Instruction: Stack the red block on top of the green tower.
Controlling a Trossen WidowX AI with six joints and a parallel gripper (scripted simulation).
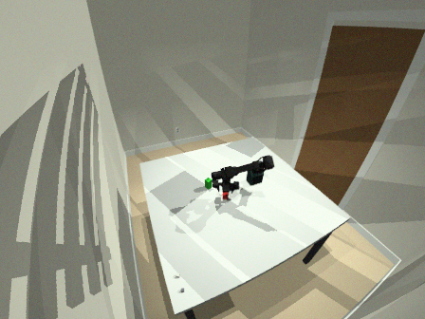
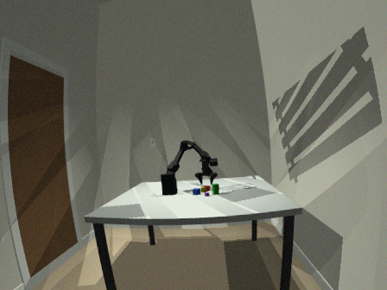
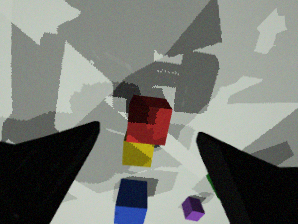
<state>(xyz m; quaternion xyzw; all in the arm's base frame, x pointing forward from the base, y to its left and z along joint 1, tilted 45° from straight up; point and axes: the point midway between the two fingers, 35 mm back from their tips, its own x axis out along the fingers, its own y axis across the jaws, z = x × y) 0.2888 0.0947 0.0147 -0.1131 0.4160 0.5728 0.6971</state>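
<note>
My gripper tip is now 3 cm above the red block. The rest, counted from my gripper tip: yellow block 3 cm behind, 3 cm to the right, 3 cm below; then blue block 7 cm behind, 12 cm to the right, 3 cm below; then small purple block 1 cm ahead, 20 cm to the right, 4 cm below.
</note>
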